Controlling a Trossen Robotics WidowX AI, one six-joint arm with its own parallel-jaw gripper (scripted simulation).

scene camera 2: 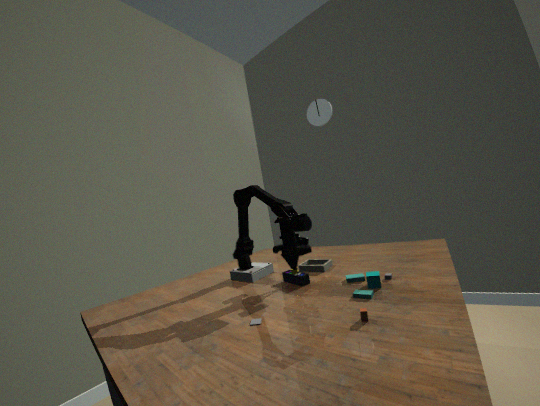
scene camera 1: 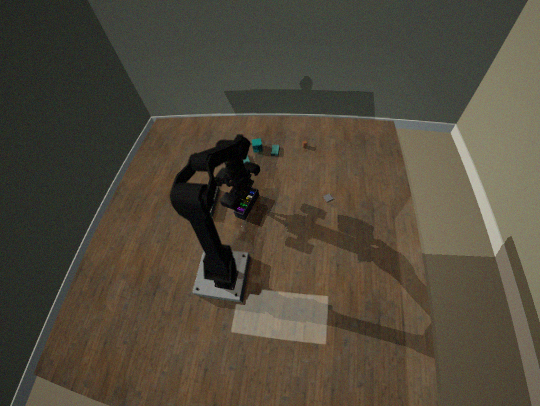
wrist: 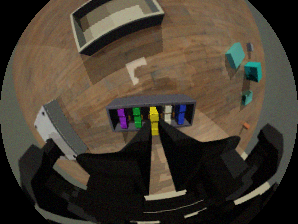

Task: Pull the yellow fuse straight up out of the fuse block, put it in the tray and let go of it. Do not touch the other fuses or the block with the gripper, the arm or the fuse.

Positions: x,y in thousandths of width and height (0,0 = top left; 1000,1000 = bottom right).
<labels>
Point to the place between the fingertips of my gripper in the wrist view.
At 518,547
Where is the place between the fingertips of my gripper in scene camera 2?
At 545,664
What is my gripper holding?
A yellow fuse.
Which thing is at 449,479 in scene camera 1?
My gripper.
</labels>
